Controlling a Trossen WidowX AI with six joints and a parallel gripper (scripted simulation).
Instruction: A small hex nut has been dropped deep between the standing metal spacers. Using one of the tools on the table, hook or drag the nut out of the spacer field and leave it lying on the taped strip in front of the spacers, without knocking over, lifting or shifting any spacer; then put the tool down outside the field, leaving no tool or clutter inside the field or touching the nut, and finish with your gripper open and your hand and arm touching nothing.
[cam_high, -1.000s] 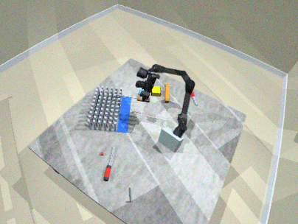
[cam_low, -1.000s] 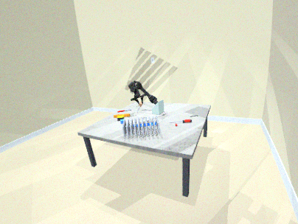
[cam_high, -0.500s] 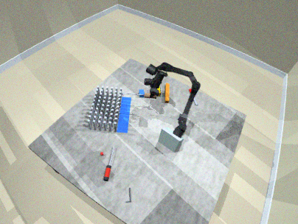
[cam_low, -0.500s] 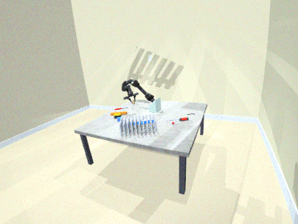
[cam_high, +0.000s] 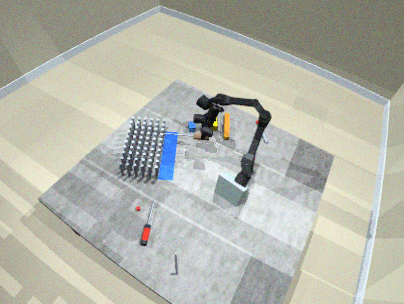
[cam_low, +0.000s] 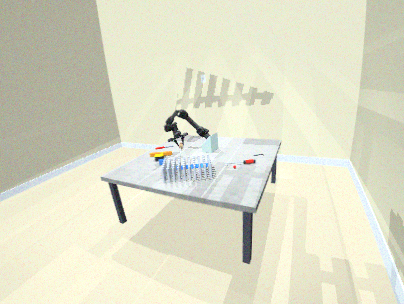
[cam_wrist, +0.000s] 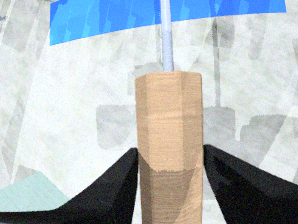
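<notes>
My gripper tip is 14 cm short of the blue taped strip, 13 cm above it and 12 cm to the right of it. The rest, counted from my gripper tip: orange bar (28 cm to the right, 12 cm below, 5 cm behind); then wooden-handled tool (9 cm ahead, 5 cm to the left); then blue block (14 cm to the right, 13 cm ahead, 11 cm below).
</notes>
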